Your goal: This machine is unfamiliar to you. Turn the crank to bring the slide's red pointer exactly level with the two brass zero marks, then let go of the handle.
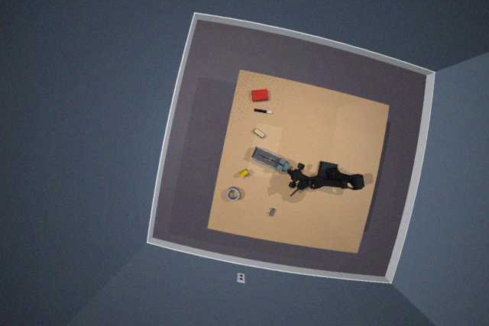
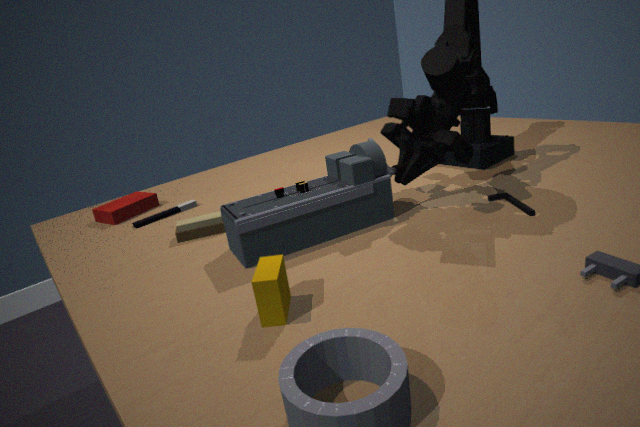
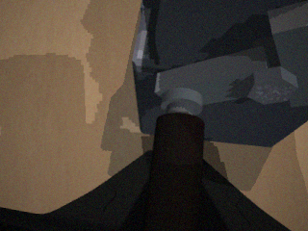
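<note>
Right now the red pointer is 20 cm ahead of my gripper tip, 4 cm to the right of it and 3 cm above it. From my gripper tip the other things lie so: black hex key (13 cm behind, 12 cm to the left, 4 cm below); yellow block (30 cm ahead, 13 cm to the left, 2 cm below); black crank handle (2 cm behind, 2 cm above).
</note>
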